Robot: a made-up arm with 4 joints.
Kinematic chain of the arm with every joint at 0, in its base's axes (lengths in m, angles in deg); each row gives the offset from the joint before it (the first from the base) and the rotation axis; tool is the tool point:
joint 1: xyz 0 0 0.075 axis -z
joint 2: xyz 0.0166 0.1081 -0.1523 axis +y
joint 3: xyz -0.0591 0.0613 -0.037 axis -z
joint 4: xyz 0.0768 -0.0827 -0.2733 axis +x
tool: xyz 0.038 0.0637 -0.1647
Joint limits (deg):
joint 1: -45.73..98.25
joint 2: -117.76..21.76
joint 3: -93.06..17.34
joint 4: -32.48..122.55
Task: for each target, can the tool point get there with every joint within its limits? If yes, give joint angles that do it. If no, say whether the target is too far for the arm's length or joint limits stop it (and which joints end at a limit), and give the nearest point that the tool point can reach.
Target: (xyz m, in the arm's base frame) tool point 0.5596 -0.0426 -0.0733
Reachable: yes | joints 30.32 -84.97 -64.20 -14.44
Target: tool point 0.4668 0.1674 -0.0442
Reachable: yes | joints 18.46 -99.08 -40.95 47.80
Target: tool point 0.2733 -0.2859 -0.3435
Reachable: yes | joints 85.33 -39.90 -2.62 41.81
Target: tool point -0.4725 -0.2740 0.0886
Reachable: no: joint limits stop it (at a limit: joint 1, joint 3, joint 4) | nearest point -0.0412 -0.4454 0.1440 | short by 0.467 m
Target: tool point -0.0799 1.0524 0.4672
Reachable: no: too far | nearest point 0.0854 0.5035 0.1939 | short by 0.635 m
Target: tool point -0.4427 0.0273 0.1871
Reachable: no: joint limits stop it (at a limit: joint 1, joint 2, joint 3) | nearest point -0.3018 0.0946 -0.2062 | short by 0.423 m
